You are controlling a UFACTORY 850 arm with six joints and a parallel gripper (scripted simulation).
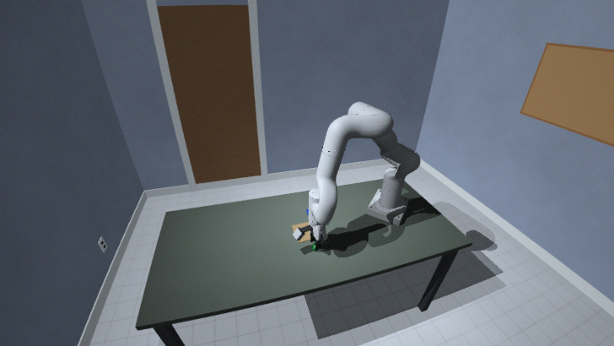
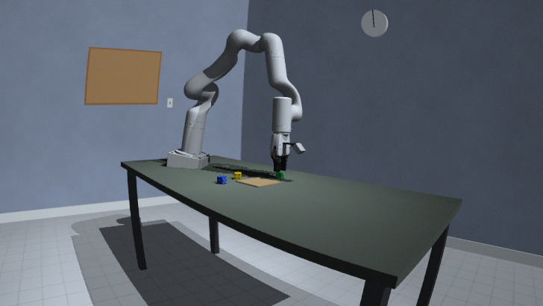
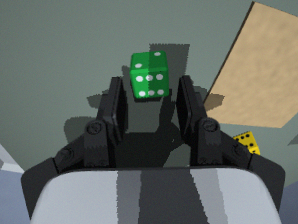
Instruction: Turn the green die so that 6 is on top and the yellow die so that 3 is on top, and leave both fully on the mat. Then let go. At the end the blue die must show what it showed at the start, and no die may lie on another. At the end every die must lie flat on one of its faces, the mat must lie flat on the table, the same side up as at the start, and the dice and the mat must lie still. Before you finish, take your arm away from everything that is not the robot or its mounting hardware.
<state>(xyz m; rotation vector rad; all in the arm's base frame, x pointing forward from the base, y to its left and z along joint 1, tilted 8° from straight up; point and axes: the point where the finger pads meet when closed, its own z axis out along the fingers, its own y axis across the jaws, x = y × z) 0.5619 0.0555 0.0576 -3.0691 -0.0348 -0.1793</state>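
My hand is 40 mm above the green die. From my hand the other things lie so: tan mat (140 mm to the right, 50 mm below, 20 mm behind); then yellow die (150 mm to the right, 130 mm behind, 40 mm below); then blue die (270 mm to the right, 110 mm behind, 40 mm below).
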